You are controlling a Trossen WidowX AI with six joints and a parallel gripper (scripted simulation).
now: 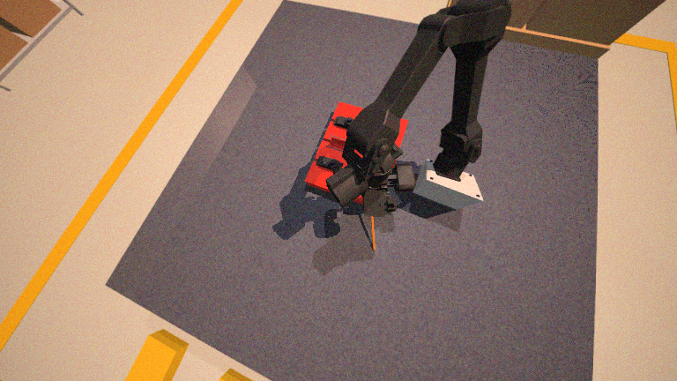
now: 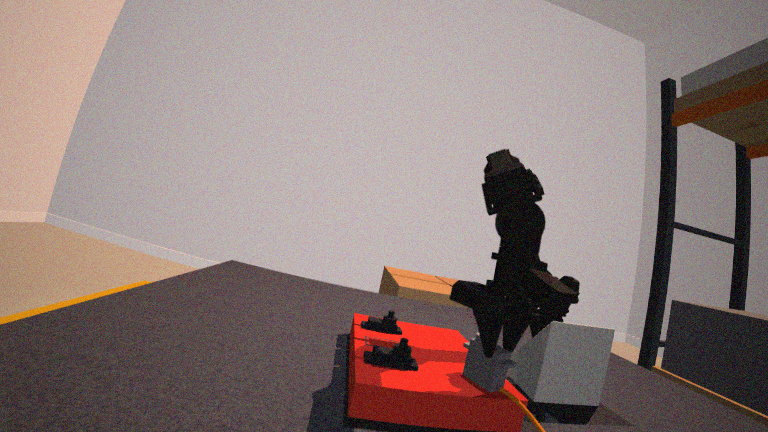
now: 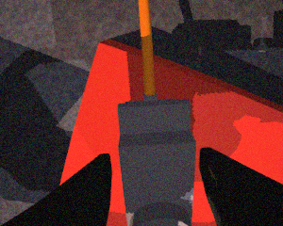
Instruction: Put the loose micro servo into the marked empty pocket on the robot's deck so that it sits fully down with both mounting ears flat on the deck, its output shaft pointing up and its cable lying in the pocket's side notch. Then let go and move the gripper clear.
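Right now my gripper tip is 120 mm to the left of the red deck, 70 mm above it and 30 mm short of it.
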